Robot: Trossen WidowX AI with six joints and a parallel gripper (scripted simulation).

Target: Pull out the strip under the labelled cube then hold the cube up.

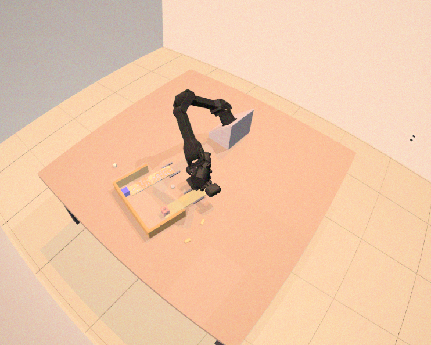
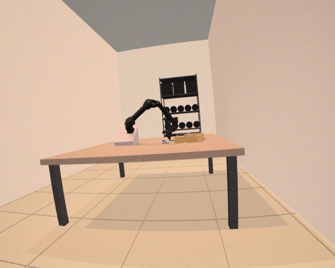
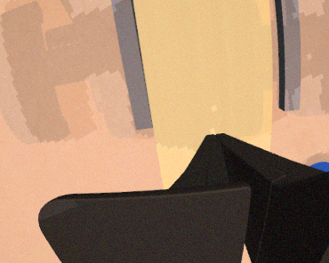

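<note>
Right now my gripper tip is 6 cm to the left of the blue disc and 4 cm past it. The rest, counted from my gripper tip: strip (21 cm to the right, 14 cm ahead); then grey ball (11 cm to the right, 8 cm ahead); then white cube (41 cm to the right, 22 cm ahead).
</note>
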